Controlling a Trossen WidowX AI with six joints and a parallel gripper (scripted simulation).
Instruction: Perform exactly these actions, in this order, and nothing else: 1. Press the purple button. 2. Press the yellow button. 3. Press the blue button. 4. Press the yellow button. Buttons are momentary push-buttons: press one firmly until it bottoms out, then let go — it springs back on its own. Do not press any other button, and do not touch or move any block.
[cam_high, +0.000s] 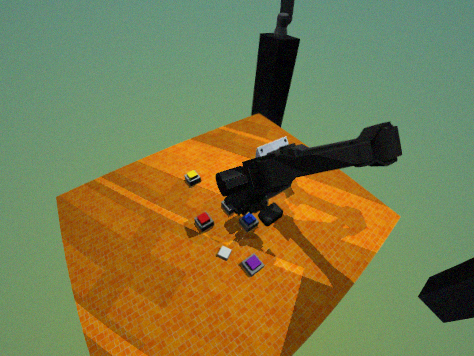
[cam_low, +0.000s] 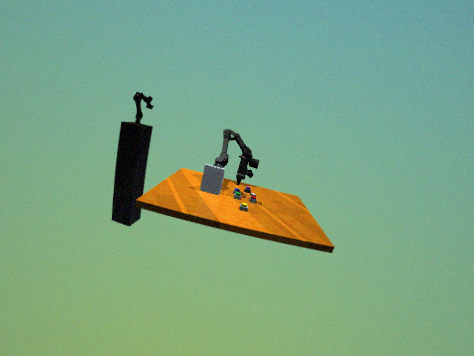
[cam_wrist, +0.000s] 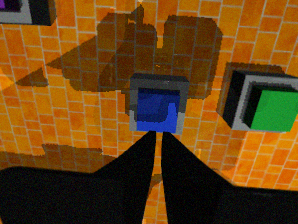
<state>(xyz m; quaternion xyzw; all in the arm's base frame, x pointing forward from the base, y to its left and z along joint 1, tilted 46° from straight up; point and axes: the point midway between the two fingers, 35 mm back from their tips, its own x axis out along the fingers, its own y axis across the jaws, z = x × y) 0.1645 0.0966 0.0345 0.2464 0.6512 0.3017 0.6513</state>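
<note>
Right now the blue button is 4 cm below my gripper tip. The rest, counted from my gripper tip: small white block: 13 cm ahead, 5 cm to the left, 6 cm below; green button: 2 cm ahead, 9 cm to the right, 4 cm below; purple button: 8 cm ahead, 13 cm to the left, 4 cm below.
</note>
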